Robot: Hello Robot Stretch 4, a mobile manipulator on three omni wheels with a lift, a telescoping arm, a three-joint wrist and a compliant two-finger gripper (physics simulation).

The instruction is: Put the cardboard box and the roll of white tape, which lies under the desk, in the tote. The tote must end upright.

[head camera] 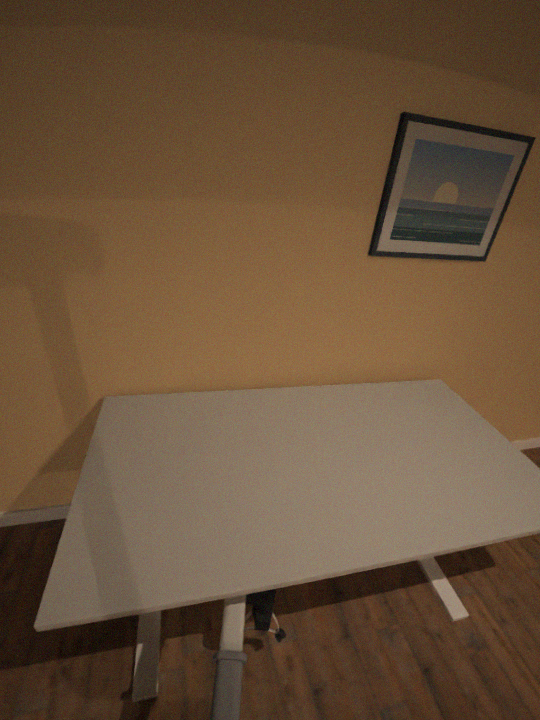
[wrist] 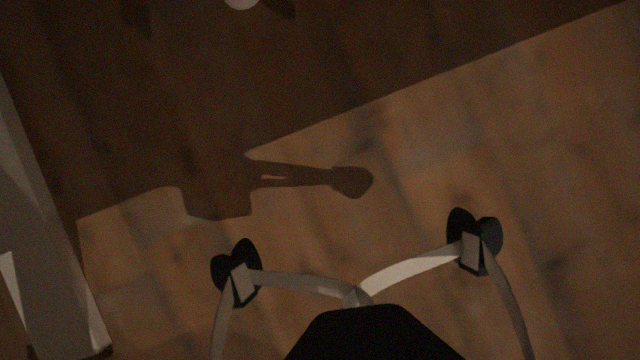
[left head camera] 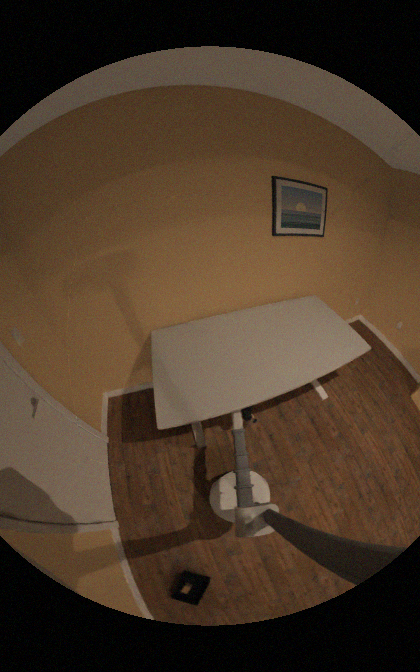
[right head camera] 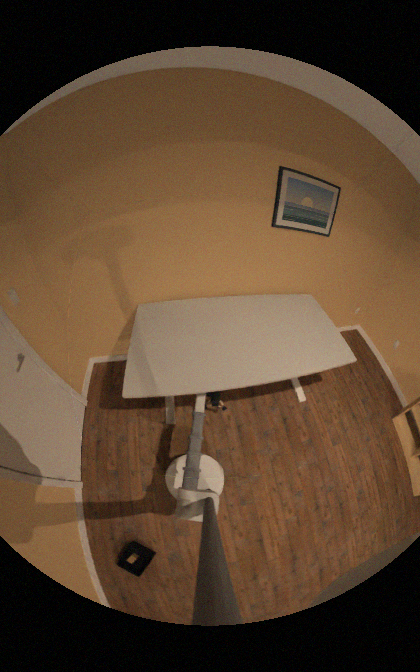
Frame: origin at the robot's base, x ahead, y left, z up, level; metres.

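Seen in the pictures: gripper, fingertip midpoint: point(head camera: 257, 636) point(wrist: 351, 244) point(left head camera: 244, 422).
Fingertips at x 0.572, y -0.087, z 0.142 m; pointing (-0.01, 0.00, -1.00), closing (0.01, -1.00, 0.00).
Pixels of each thing's middle, then the offset from my fingertips to it. "spot": a spot on its surface instead. Level surfaces: height alone.
- black tote at a spot on its surface: point(left head camera: 201, 585) spot: dx -1.444, dy +0.389, dz -0.166 m
- round white thing at a spot on its surface: point(wrist: 241, 3) spot: dx +0.248, dy +0.085, dz -0.153 m
- desk at its surface level: dz +0.551 m
The black tote point(left head camera: 201, 585) point(right head camera: 145, 553) stands upright on the floor behind the robot's base, near the left wall. The cardboard box point(left head camera: 186, 588) point(right head camera: 132, 558) is inside it. A small part of a round white thing point(wrist: 241, 3), apparently the roll of white tape, shows at the top edge of the wrist view, on the shaded floor ahead of the gripper. The rest of it is cut off. My gripper point(wrist: 351, 244) is open and empty, above the floor at the desk's front edge. In the head views the desk point(head camera: 290, 465) point(left head camera: 250, 355) point(right head camera: 235, 345) partly hides the gripper.
A desk leg's foot point(wrist: 50, 240) point(head camera: 147, 657) is close on the gripper's left. Another desk foot point(head camera: 444, 590) point(right head camera: 299, 390) is farther right. The arm point(left head camera: 242, 460) point(right head camera: 195, 435) reaches to the desk's front edge. A wooden shelf unit point(right head camera: 405, 440) stands at the far right.
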